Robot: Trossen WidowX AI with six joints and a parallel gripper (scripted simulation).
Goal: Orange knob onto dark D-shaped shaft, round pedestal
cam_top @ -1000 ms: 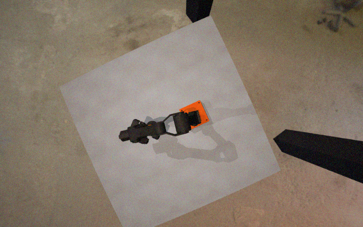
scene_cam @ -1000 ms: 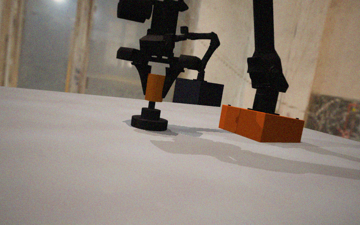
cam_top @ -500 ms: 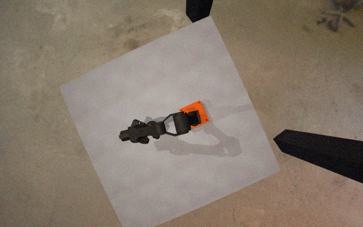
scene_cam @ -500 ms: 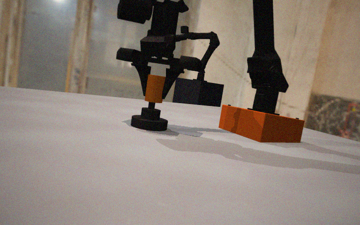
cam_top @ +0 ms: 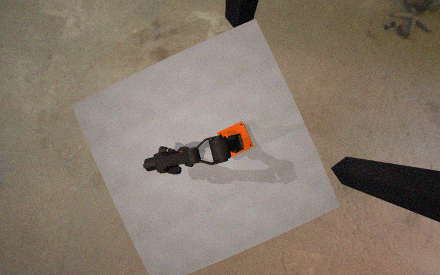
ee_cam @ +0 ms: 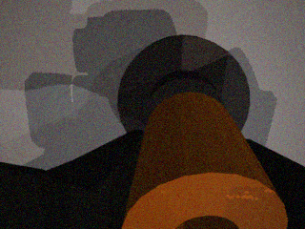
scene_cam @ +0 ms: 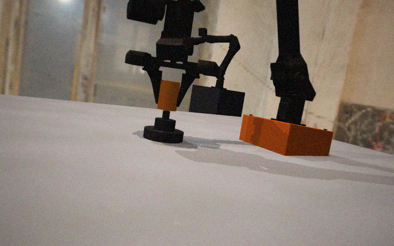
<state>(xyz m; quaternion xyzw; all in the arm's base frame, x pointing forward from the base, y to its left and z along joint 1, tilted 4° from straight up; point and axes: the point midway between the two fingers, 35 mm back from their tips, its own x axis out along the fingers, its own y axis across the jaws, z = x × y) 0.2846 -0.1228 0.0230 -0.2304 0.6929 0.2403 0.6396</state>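
My gripper tip is now 20 mm below the orange knob. Also, from my gripper tip: dark round pedestal 40 mm below.
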